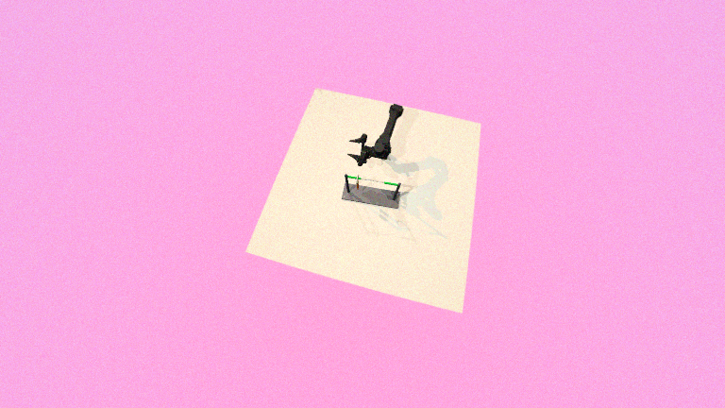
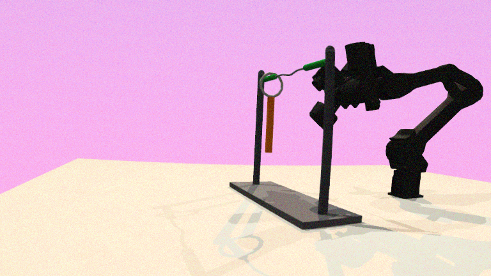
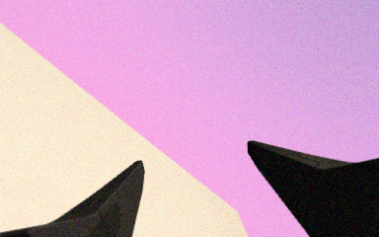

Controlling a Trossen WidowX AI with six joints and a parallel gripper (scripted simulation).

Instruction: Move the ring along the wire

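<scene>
My gripper tip is 190 mm to the right of the clamp rig, 180 mm short of it and 90 mm above it.
</scene>
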